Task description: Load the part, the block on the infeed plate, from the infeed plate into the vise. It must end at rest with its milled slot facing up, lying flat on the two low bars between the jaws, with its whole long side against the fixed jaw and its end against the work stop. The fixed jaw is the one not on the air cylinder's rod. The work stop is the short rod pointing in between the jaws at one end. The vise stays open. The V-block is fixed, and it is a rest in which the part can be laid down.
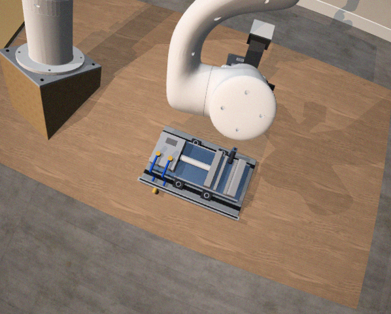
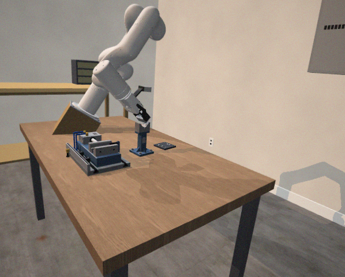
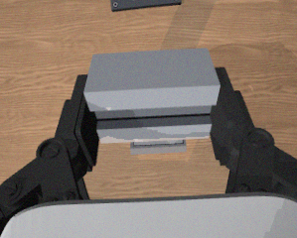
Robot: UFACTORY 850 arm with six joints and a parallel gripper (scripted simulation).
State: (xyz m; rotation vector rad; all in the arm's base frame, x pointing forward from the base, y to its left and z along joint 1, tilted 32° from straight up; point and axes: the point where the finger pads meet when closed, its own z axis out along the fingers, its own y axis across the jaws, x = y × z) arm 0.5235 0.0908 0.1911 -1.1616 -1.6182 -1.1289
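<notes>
Now: hand right at the part. Round my hand: work stop 80 mm ahead, 170 mm to the right, 100 mm below; then V-block post 10 mm to the left, 140 mm below; then moving jaw 60 mm ahead, 220 mm to the right, 120 mm below.
</notes>
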